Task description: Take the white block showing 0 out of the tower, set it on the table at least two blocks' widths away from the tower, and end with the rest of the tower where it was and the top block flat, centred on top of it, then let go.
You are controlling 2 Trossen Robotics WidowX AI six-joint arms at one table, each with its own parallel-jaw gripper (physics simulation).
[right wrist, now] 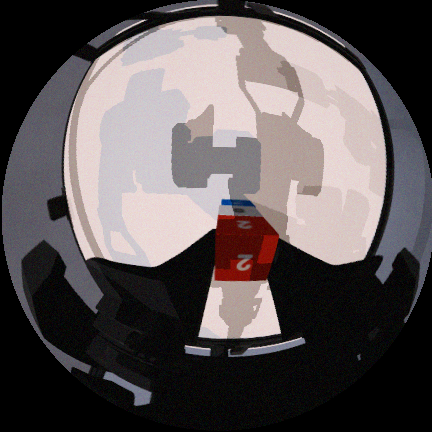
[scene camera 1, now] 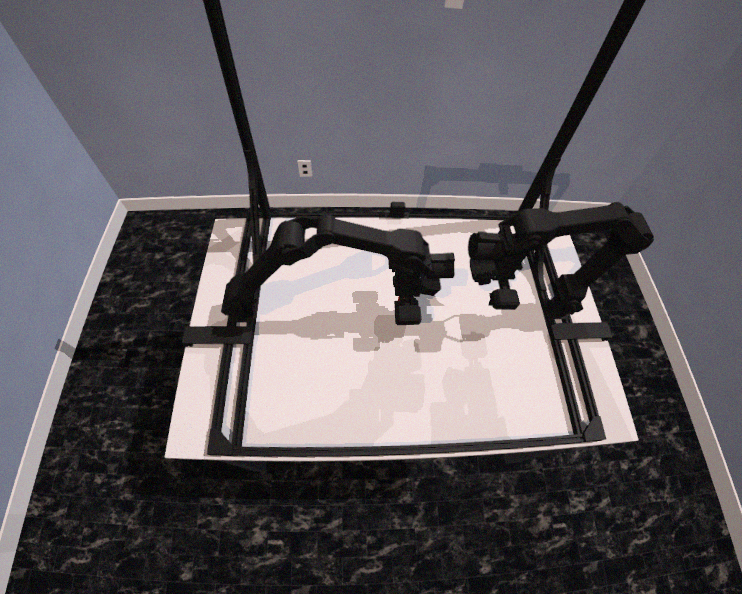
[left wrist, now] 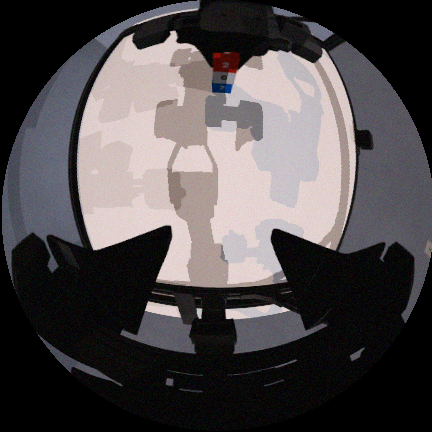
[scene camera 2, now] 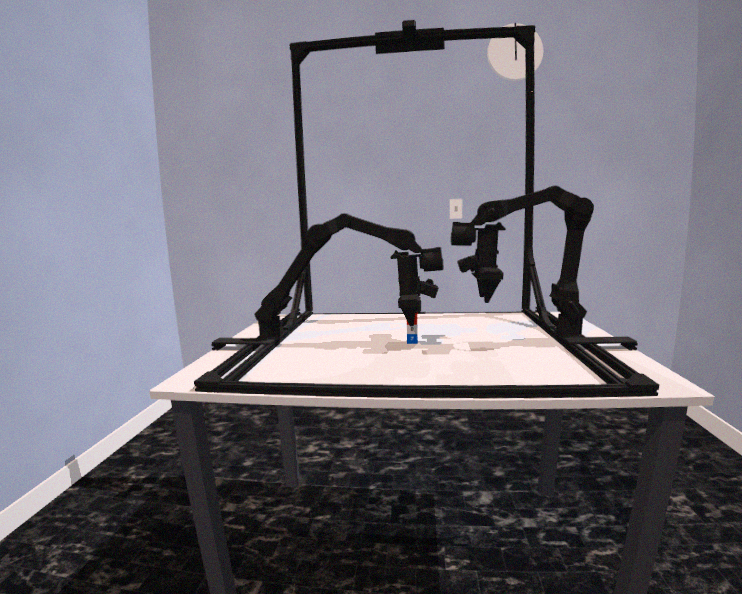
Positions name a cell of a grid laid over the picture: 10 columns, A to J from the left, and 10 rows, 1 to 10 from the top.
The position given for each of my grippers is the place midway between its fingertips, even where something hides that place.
Note:
In view: my left gripper (scene camera 1: G5), my right gripper (scene camera 1: F6) and a red block showing 2 (right wrist: F6).
My left gripper shows as well in the left wrist view (left wrist: F6) and in scene camera 2 (scene camera 2: G6). My right gripper shows as well in the right wrist view (right wrist: F6), in the left wrist view (left wrist: F2) and in scene camera 2 (scene camera 2: F6).

